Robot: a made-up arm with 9 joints. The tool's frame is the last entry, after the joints.
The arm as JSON. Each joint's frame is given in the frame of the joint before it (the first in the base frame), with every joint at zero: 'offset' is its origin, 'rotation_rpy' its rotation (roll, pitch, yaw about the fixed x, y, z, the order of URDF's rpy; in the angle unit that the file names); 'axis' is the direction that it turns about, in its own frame. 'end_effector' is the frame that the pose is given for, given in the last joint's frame.
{
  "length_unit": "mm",
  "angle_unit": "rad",
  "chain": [
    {
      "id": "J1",
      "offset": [
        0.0,
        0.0,
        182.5
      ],
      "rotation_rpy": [
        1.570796,
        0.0,
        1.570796
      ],
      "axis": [
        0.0,
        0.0,
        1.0
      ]
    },
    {
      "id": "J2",
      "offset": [
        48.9,
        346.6,
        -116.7
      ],
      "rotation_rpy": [
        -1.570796,
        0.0,
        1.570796
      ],
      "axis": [
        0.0,
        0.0,
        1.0
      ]
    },
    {
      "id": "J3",
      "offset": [
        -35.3,
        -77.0,
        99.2
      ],
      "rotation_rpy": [
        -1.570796,
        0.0,
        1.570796
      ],
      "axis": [
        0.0,
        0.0,
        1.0
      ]
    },
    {
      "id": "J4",
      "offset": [
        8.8,
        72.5,
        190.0
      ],
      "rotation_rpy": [
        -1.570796,
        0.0,
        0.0
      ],
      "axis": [
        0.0,
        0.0,
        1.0
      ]
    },
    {
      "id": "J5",
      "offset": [
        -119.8,
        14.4,
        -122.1
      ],
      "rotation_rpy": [
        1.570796,
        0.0,
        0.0
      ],
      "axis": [
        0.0,
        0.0,
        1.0
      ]
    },
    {
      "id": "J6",
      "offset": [
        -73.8,
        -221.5,
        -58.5
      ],
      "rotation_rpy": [
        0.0,
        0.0,
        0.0
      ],
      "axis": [
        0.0,
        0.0,
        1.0
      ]
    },
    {
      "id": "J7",
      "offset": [
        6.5,
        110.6,
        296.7
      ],
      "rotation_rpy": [
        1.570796,
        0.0,
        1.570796
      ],
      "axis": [
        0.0,
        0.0,
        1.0
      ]
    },
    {
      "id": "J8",
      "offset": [
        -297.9,
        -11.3,
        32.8
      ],
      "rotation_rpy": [
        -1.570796,
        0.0,
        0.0
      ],
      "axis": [
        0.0,
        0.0,
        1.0
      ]
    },
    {
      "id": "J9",
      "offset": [
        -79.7,
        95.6,
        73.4
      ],
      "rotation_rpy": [
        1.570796,
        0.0,
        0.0
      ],
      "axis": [
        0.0,
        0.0,
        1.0
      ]
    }
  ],
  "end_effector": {
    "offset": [
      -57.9,
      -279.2,
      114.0
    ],
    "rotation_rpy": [
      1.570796,
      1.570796,
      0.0
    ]
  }
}
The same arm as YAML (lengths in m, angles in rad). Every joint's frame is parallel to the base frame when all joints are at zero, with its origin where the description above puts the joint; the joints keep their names.
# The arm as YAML. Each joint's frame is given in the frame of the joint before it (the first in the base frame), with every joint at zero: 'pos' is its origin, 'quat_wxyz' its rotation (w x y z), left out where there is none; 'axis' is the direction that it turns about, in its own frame. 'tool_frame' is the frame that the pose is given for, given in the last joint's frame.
length_unit: m
angle_unit: rad
joints:
  - joint: J1
    pos: [0.0, 0.0, 0.1825]
    axis: "+x"
  - joint: J2
    pos: [-0.1167, 0.0489, 0.3466]
    axis: "-y"
  - joint: J3
    pos: [0.077, -0.0992, -0.0353]
    axis: "-z"
  - joint: J4
    pos: [-0.0088, 0.0725, -0.19]
    axis: "+y"
  - joint: J5
    pos: [0.1198, -0.1221, 0.0144]
    axis: "-z"
  - joint: J6
    pos: [0.0738, -0.2215, 0.0585]
    axis: "-z"
  - joint: J7
    pos: [-0.0065, 0.1106, -0.2967]
    axis: "-x"
  - joint: J8
    pos: [-0.0328, -0.2979, 0.0113]
    axis: "-z"
  - joint: J9
    pos: [0.0956, -0.0797, -0.0734]
    axis: "-x"
tool_frame:
  pos: [-0.114, -0.0579, 0.2792]
  quat_wxyz: [1.0, 0.0, 0.0, 0.0]

